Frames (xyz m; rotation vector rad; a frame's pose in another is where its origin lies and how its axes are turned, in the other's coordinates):
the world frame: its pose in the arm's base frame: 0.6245 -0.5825 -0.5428 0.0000 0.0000 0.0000
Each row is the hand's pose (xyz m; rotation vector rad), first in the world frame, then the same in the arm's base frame.
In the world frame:
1: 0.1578 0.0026 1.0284 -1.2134 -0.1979 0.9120
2: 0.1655 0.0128 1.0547 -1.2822 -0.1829 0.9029
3: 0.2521 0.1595 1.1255 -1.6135 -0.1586 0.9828
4: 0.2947 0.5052 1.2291 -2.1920 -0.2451 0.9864
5: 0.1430 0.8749 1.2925 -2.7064 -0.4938 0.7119
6: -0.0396 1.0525 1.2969 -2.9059 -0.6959 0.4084
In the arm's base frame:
1: 0.7823 -0.5799 0.4856 -1.2134 -0.1979 0.9120
2: 0.7900 -0.5697 0.5119 -1.2822 -0.1829 0.9029
3: 0.8766 -0.4230 0.5827 -1.6135 -0.1586 0.9828
4: 0.9192 -0.0773 0.6863 -2.1920 -0.2451 0.9864
5: 0.7675 0.2924 0.7497 -2.7064 -0.4938 0.7119
6: 0.5849 0.4700 0.7541 -2.9059 -0.6959 0.4084

